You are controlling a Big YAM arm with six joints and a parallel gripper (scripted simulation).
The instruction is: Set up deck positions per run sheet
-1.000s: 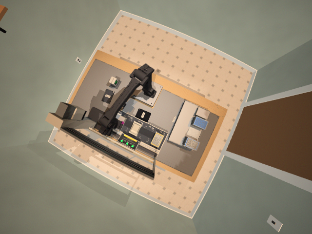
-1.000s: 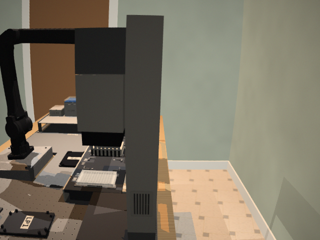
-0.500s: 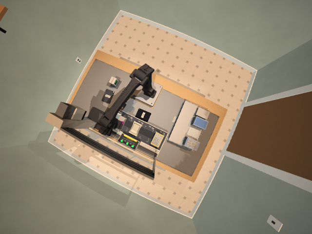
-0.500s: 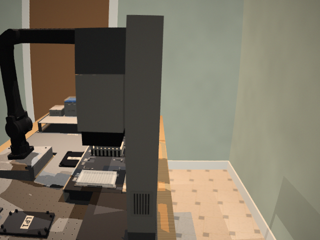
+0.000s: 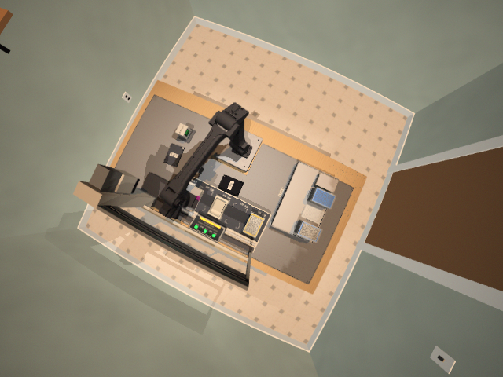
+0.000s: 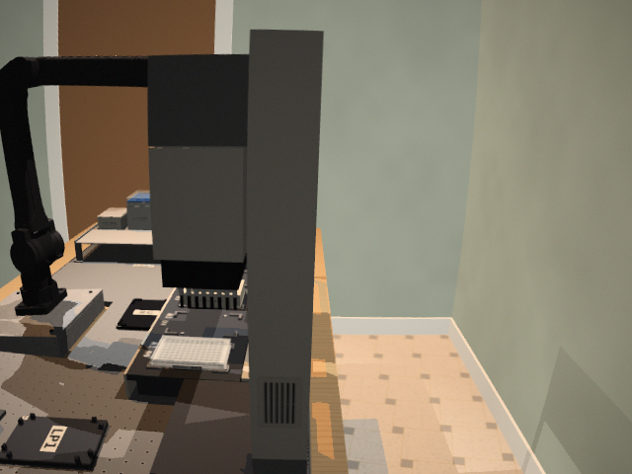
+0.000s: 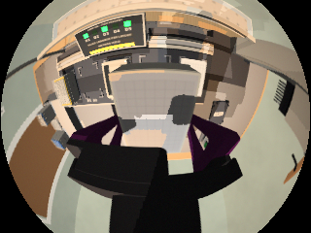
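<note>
Right now my hand is 10 mm above the pale block. Round my hand: pipetting head: 70 mm ahead, 350 mm to the right, 100 mm above; cream reservoir: 120 mm to the left, 220 mm below; regrip nest: 160 mm behind, 130 mm to the left, 270 mm below.
</note>
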